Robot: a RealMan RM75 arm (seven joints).
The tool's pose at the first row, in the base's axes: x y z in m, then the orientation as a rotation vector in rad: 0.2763 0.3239 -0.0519 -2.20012 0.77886 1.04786
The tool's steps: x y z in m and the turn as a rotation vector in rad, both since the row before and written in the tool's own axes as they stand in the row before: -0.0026 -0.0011 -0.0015 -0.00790 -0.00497 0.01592; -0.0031 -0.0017 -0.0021 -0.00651 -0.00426 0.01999; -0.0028 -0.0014 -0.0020 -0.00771 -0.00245 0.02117; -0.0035 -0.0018 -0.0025 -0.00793 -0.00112 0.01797; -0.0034 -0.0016 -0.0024 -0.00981 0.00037 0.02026; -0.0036 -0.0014 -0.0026 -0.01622 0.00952 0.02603; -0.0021 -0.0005 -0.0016 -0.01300 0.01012 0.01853; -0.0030 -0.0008 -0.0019 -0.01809 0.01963 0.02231; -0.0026 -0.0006 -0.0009 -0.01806 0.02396 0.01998; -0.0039 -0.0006 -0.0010 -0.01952 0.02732 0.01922; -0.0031 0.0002 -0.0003 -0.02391 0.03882 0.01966; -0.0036 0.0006 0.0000 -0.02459 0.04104 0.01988; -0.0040 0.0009 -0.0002 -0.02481 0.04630 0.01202; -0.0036 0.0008 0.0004 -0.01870 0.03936 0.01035
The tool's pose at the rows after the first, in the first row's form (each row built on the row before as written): 0.2764 0.3242 -0.0487 -2.20053 0.79255 1.06551; 0.2771 0.3247 -0.0447 -2.19938 0.81190 1.08357; 0.2777 0.3250 -0.0410 -2.20007 0.83303 1.10112; 0.2786 0.3255 -0.0364 -2.20231 0.85091 1.11595; 0.2794 0.3259 -0.0320 -2.20656 0.87151 1.13161; 0.2801 0.3262 -0.0274 -2.22147 0.90053 1.14502; 0.2804 0.3262 -0.0247 -2.23565 0.92214 1.15214; 0.2807 0.3266 -0.0211 -2.26028 0.95038 1.15472; 0.2805 0.3274 -0.0184 -2.28868 0.97763 1.15156; 0.2798 0.3288 -0.0146 -2.32094 1.00485 1.14529; 0.2785 0.3298 -0.0120 -2.36555 1.03536 1.12976; 0.2765 0.3311 -0.0092 -2.41224 1.06686 1.11148; 0.2742 0.3324 -0.0060 -2.46529 1.08959 1.08391; 0.2718 0.3340 -0.0037 -2.50833 1.10968 1.05753
